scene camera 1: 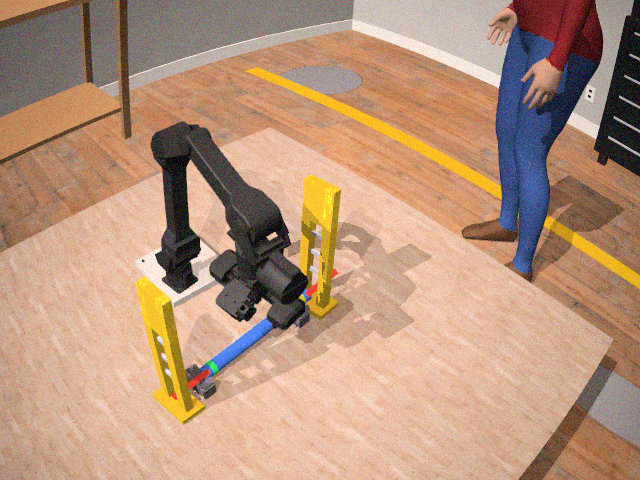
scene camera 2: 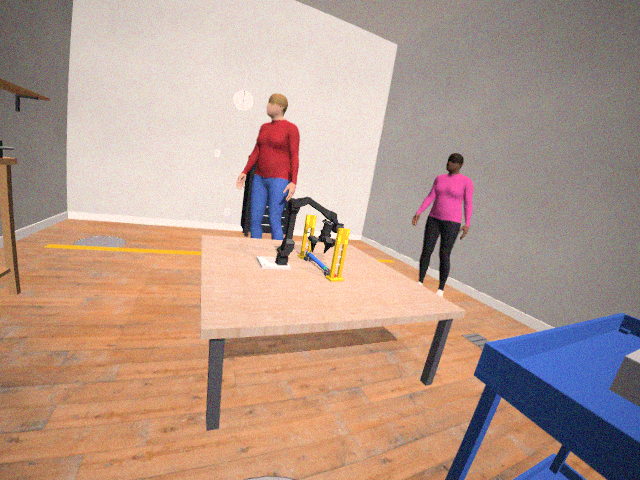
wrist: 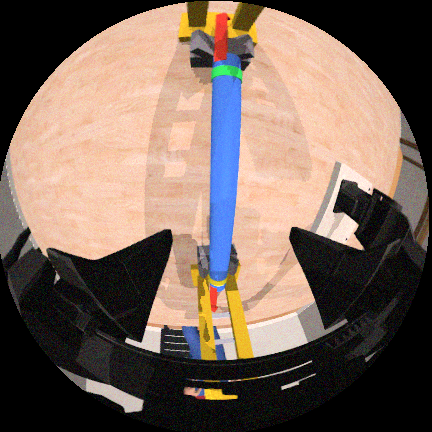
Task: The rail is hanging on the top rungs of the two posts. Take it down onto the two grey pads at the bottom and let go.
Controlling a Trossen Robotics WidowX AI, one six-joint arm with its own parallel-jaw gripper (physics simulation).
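Frame: origin at the arm's base, x ahead, y left, z up, level; millimetres.
Where they show: gripper, fingertip midpoint: (scene camera 1: 257, 313) (scene camera 2: 318, 252) (wrist: 233, 234); arm's base, origin of the base link: (scene camera 1: 179, 280) (scene camera 2: 281, 263) (wrist: 345, 196).
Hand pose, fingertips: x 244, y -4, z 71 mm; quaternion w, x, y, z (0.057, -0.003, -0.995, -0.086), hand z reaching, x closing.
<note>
Things, the pixels of their top centre, and the offset from my fingertips. "pt": a spot on its surface instead. Level surfaces: height alone.
- blue rail, middle of its top: (wrist: 228, 211) (scene camera 1: 255, 323) (scene camera 2: 317, 256) dz -24, dx -1, dy -5 mm
- far post, surface spot: (scene camera 1: 317, 201) (scene camera 2: 311, 220) pt dz +176, dx +5, dy +159 mm
- wooden table, its level: dz -89 mm
The blue rail (scene camera 1: 242, 343) (scene camera 2: 316, 262) (wrist: 226, 150) has red ends and a green and a yellow band. It lies low between the two yellow posts. Its green-banded end sits in the notch of one grey pad (scene camera 1: 208, 388) (wrist: 201, 45) by the near post (scene camera 1: 149, 302) (scene camera 2: 342, 236). Its yellow-banded end is at the other grey pad (scene camera 1: 302, 320) (wrist: 204, 257) by the far post (scene camera 1: 317, 201) (scene camera 2: 310, 222); the arm partly hides this end in scene camera 1. My gripper (scene camera 1: 263, 316) (scene camera 2: 319, 250) (wrist: 233, 234) is open and empty above the rail, its fingers apart on either side.
The posts stand on the wooden table (scene camera 1: 413, 372) (scene camera 2: 268, 299), their white rungs above the rail. The arm's white base plate (scene camera 1: 149, 264) (scene camera 2: 266, 262) is beside them. Two people stand beyond the table, and a blue cart (scene camera 2: 547, 397) is at the right in scene camera 2.
</note>
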